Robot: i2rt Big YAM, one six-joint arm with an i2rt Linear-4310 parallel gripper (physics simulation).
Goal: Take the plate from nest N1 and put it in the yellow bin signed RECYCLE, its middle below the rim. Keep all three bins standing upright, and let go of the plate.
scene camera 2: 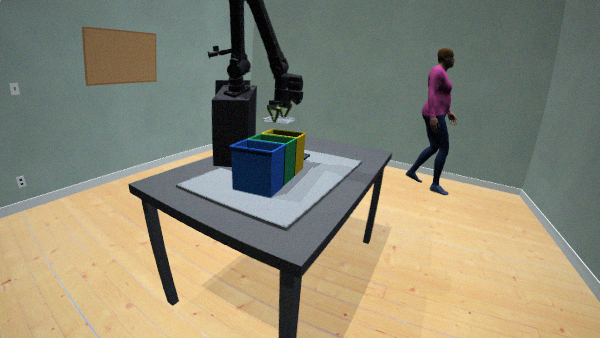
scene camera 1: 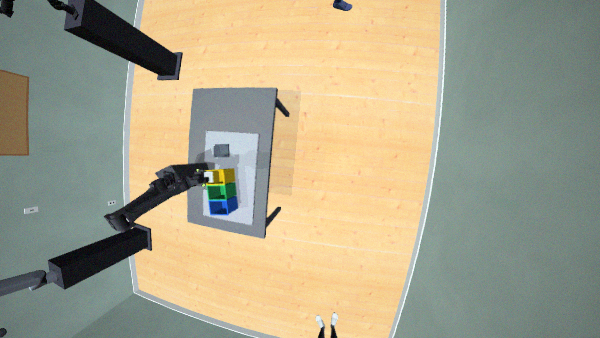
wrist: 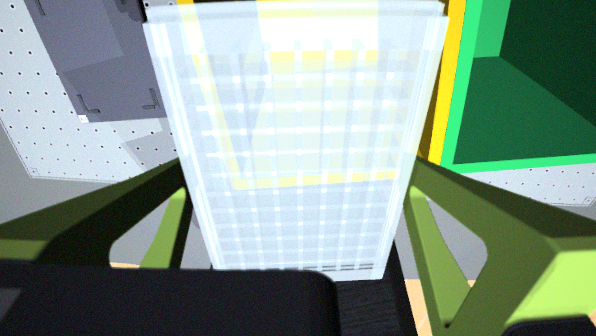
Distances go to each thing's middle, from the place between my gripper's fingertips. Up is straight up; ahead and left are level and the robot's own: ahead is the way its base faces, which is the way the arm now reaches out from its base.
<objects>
Now: hand 1 cm below the gridded plate (wrist: 297, 134). Also, from my hand: green bin (scene camera 2: 289, 155): 14 cm to the right, 14 cm below, 6 cm ahead; then blue bin (scene camera 2: 257, 166): 26 cm to the right, 14 cm below, 9 cm ahead; then dark nest (wrist: 104, 58): 23 cm below, 21 cm to the left, 4 cm behind.
</objects>
